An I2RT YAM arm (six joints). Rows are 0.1 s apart.
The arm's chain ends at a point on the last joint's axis. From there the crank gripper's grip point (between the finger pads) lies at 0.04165 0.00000 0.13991 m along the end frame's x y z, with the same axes.
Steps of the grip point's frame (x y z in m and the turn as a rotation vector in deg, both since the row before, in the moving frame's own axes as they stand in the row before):
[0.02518 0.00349 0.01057 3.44 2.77 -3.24]
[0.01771 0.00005 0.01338 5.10 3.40 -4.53]
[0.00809 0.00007 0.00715 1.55 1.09 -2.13]
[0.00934 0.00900 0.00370 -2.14 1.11 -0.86]
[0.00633 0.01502 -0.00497 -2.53 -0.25 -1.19]
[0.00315 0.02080 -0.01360 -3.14 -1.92 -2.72]
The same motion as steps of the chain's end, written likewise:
[0.01878 0.01436 0.01307 3.44 2.77 -3.24]
[0.01013 0.01597 0.01679 5.10 3.40 -4.53]
[0.00554 0.00544 0.00804 1.55 1.09 -2.13]
[0.00660 0.00444 0.00462 -2.14 1.11 -0.86]
[0.00689 0.00970 -0.00503 -2.53 -0.25 -1.19]
[0.00772 0.01497 -0.01476 -3.14 -1.92 -2.72]

